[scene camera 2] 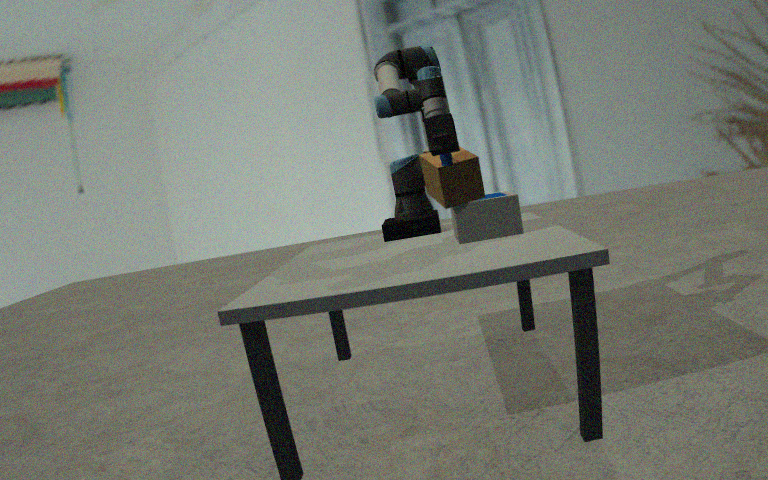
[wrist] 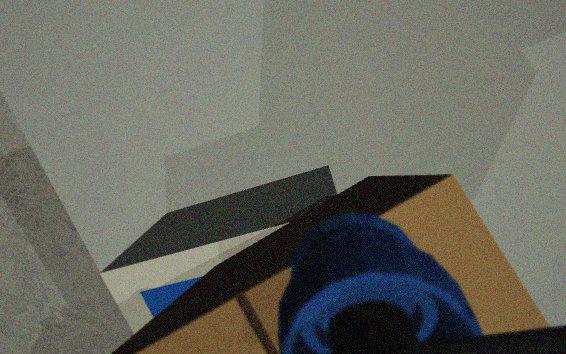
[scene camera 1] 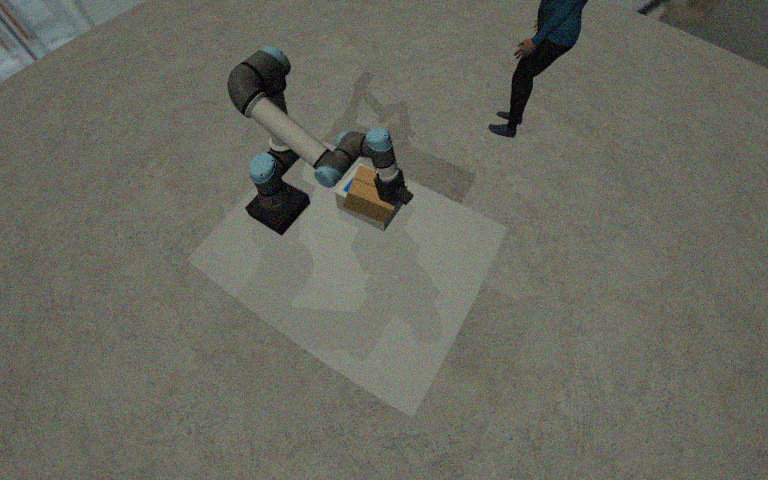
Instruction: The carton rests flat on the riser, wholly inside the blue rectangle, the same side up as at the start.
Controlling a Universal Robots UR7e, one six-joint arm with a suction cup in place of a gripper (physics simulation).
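Frame: origin at the arm's base, x left, y back, z up, level; millimetres.
Where they show: hand at its tool point: (scene camera 2: 447, 166) (wrist: 342, 233) (scene camera 1: 395, 204); arm's base at its link origin: (scene camera 2: 414, 215) (scene camera 1: 275, 197).
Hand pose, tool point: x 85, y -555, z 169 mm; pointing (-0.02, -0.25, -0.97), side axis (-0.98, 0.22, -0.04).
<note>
Things, the pixels of their top centre, and the offset from my tool point. Level surfaces: height alone.
- riser at its top centre: (scene camera 2: 481, 197) (scene camera 1: 371, 187) dx +112, dy +160, dz -115 mm
- blue rectangle at its top centre: (scene camera 2: 481, 197) (scene camera 1: 371, 187) dx +112, dy +160, dz -115 mm
- pale table at its surface level: dz -235 mm
My gripper (scene camera 2: 446, 159) (wrist: 370, 255), a blue suction cup, is on the top face of the brown carton (scene camera 1: 365, 198) (scene camera 2: 461, 181) (wrist: 480, 250) and holds it. In scene camera 1 the dark tool hides the cup. The carton is turned relative to the riser (scene camera 1: 341, 203) (scene camera 2: 489, 219) (wrist: 225, 220), a grey box. It is at the riser's left end in scene camera 2, overlapping its top left corner in view. Any slight tilt, and whether its underside touches the riser, are unclear. Part of the blue rectangle (scene camera 1: 348, 185) (scene camera 2: 493, 195) (wrist: 165, 296) shows beside the carton; the rest is hidden.
The riser stands on the pale table (scene camera 1: 339, 333) (scene camera 2: 362, 283) near the black arm base (scene camera 1: 277, 209) (scene camera 2: 411, 227). A person (scene camera 1: 532, 73) stands on the floor beyond the table in scene camera 1. The arm's forearm (scene camera 1: 288, 129) passes above the table between base and riser.
</note>
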